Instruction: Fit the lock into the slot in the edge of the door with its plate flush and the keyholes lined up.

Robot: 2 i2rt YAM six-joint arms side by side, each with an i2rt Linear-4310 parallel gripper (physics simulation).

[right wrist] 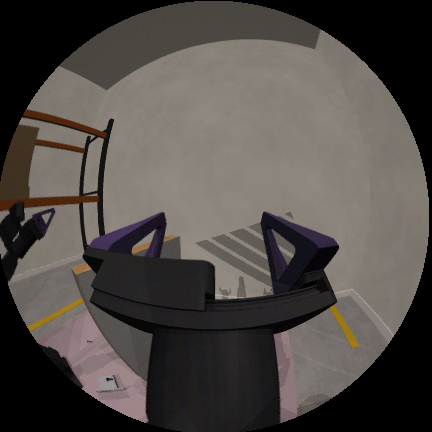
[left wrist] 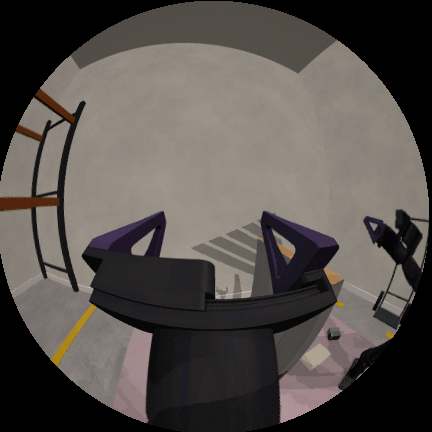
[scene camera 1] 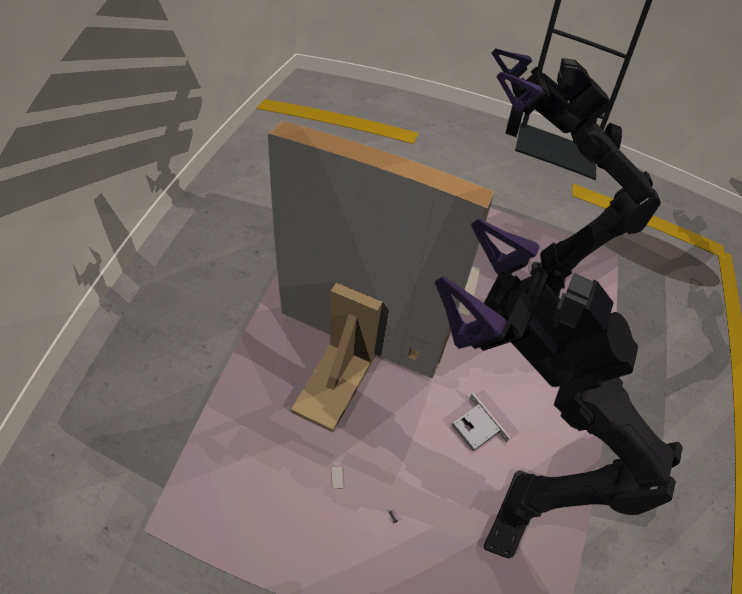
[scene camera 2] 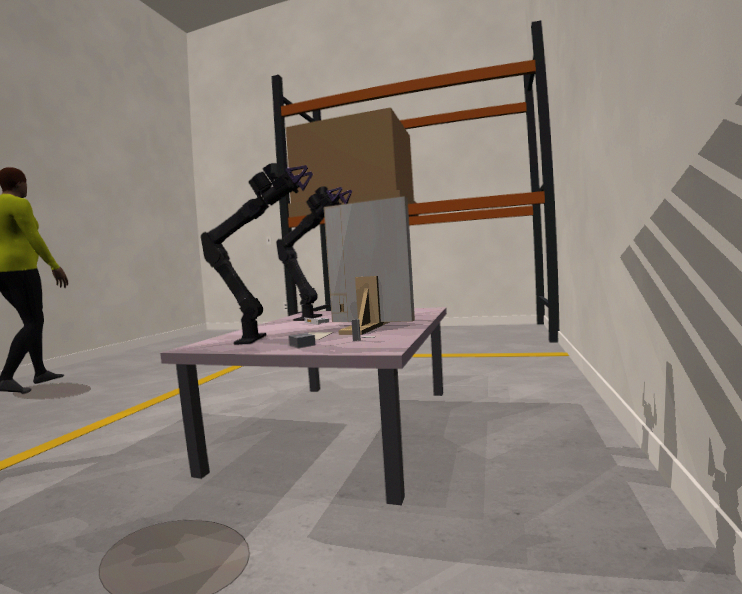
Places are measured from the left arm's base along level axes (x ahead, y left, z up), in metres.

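Where they show: left gripper, fingertip midpoint: (right wrist: 54, 209) (left wrist: 212, 216) (scene camera 1: 457, 248) (scene camera 2: 346, 189); right gripper, fingertip midpoint: (right wrist: 213, 216) (left wrist: 364, 217) (scene camera 1: 495, 61) (scene camera 2: 309, 169); left arm's base, link origin: (scene camera 1: 514, 514); right arm's base, link origin: (scene camera 2: 251, 339).
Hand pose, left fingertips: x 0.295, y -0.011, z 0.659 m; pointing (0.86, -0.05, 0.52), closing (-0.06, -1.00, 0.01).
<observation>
Things, the pixels of their top centre, and the offset from my left fingertips. "*": a spot on its surface instead.
- silver lock, top centre: (scene camera 1: 478, 424) (scene camera 2: 317, 317) dx -0.134, dy -0.146, dz -0.633 m
- grey door, top centre: (scene camera 1: 376, 157) (right wrist: 136, 248) (left wrist: 288, 252) (scene camera 2: 364, 202) dx +0.195, dy -0.227, dz -0.118 m
- small square hole, surface spot: (scene camera 1: 413, 353) * dx +0.064, dy -0.225, dz -0.600 m
- pale block, top centre: (scene camera 1: 337, 477) dx +0.084, dy +0.091, dz -0.657 m
- small dark piece, top centre: (scene camera 1: 393, 515) dx -0.058, dy +0.119, dz -0.649 m
- pale slab, top centre: (scene camera 1: 455, 285) (scene camera 2: 314, 335) (left wrist: 315, 355) dx +0.057, dy -0.493, dz -0.658 m
- dark block, top centre: (scene camera 2: 301, 335) (left wrist: 334, 331) dx +0.119, dy -0.671, dz -0.623 m
The silver lock (scene camera 1: 481, 421) (scene camera 2: 318, 320) (right wrist: 103, 385) lies flat on the pink table, its long plate angled toward the right in scene camera 1. A dark keyhole shows in its body. The grey door (scene camera 1: 352, 235) (scene camera 2: 377, 253) (right wrist: 110, 320) stands upright, with a small square hole (scene camera 1: 413, 353) low near its right edge in scene camera 1. The slot in its edge is hidden. My left gripper (scene camera 1: 456, 250) (scene camera 2: 345, 190) (left wrist: 212, 216) is open and empty, high above the table by the door's upper edge. My right gripper (scene camera 1: 496, 62) (scene camera 2: 308, 170) (right wrist: 213, 216) is open and empty, high beyond the door.
A wooden bracket (scene camera 1: 315, 402) (scene camera 2: 366, 297) stands against the door. A pale block (scene camera 1: 337, 477) and a small dark piece (scene camera 1: 394, 515) lie near the front. A pale slab (left wrist: 316, 356) and a dark block (left wrist: 334, 333) lie behind the door.
</observation>
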